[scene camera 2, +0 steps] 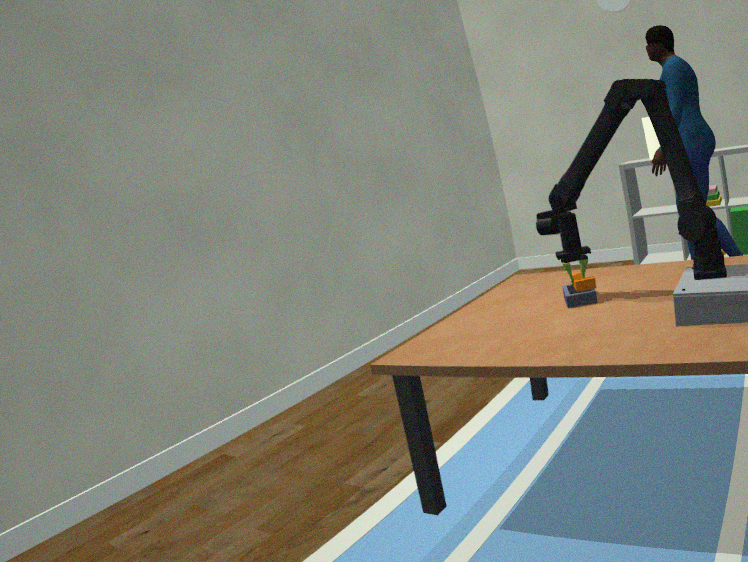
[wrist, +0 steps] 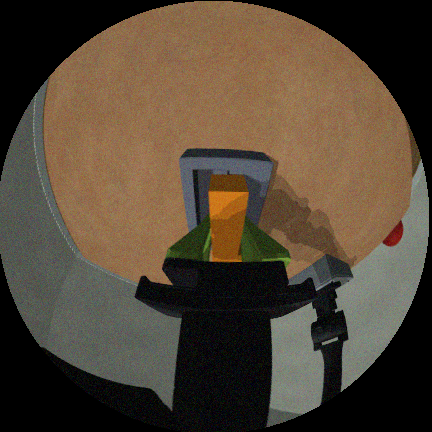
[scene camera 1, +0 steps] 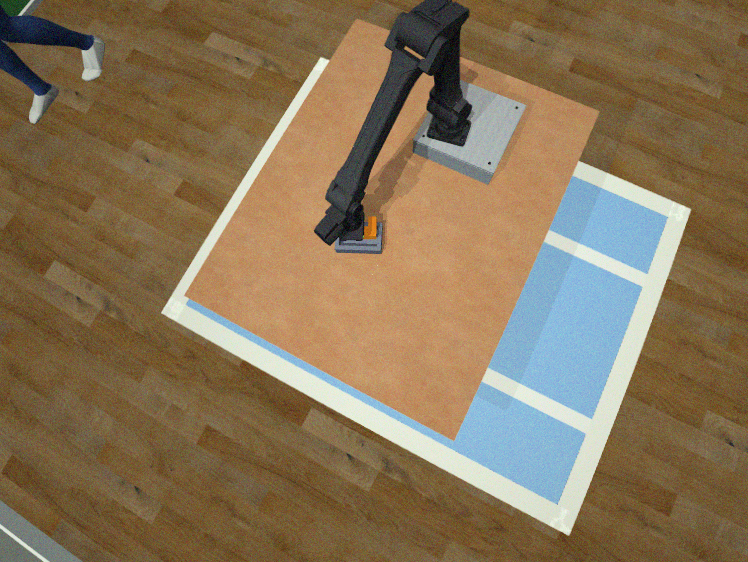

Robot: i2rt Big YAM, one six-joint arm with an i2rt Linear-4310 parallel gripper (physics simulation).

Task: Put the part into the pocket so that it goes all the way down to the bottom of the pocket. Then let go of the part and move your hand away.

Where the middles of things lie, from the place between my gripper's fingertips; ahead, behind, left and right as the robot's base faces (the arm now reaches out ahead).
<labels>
My gripper is now 10 mm to the right of the grey pocket block (scene camera 1: 367,246) and 30 mm above it. Round my hand: orange L-shaped part (wrist: 227,193) (20 mm behind, 10 mm to the left, 10 mm above).
</labels>
